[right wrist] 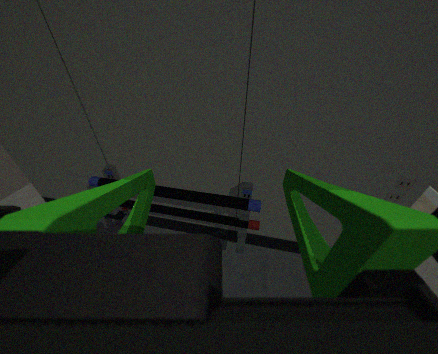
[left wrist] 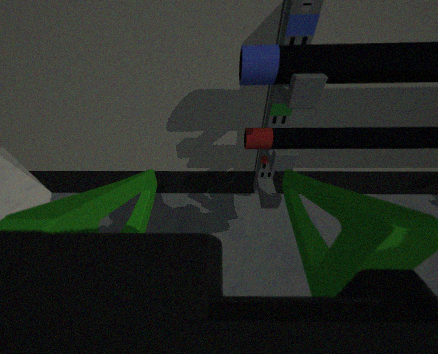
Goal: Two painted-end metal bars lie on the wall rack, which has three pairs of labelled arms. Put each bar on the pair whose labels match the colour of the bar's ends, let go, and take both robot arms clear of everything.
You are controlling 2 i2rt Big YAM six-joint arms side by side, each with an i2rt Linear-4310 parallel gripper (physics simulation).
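Frame: origin at the left arm's base, x ahead, y left, z up, level; centimetres.
Seen in the pictures: left gripper, fingertip midpoint: (left wrist: 219, 176); right gripper, fingertip midpoint: (right wrist: 219, 176).
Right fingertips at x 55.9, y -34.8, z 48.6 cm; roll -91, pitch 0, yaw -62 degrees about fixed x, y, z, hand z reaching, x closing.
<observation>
Pixels of each thing's middle, then the offset from my right fingertips to it. Level surfaces: height alone.
- thick black bar with blue ends, body centre: (right wrist: 169, 192) dz -25.9, dx +17.6, dy +25.3 cm
- thinner black bar with red ends, body centre: (right wrist: 176, 212) dz -33.7, dx +18.0, dy +24.4 cm
- grey table top, its level: dz -48.6 cm
The wall rack (left wrist: 308, 92) (right wrist: 240, 247) has blue, green and red labels from top to bottom at its left end. A thick black bar with blue ends (left wrist: 350, 63) (right wrist: 200, 196) lies level across it, between the blue and green labels in the left wrist view. A thinner black bar with red ends (left wrist: 350, 138) (right wrist: 200, 213) lies below it, between the green and red labels. Which pairs bear them, I cannot tell. My left gripper (left wrist: 219, 176) is open and empty, near the red bar's left end. My right gripper (right wrist: 219, 176) is open and empty, farther from the rack.
A grey wall (left wrist: 125, 60) (right wrist: 175, 90) stands behind the rack, with a dark strip (left wrist: 210, 182) (right wrist: 275, 243) along its foot. A grey table top (left wrist: 260, 250) (right wrist: 265, 270) lies below. Shadows fall on the wall left of the bars. Thin dark lines run up the wall from the rack.
</observation>
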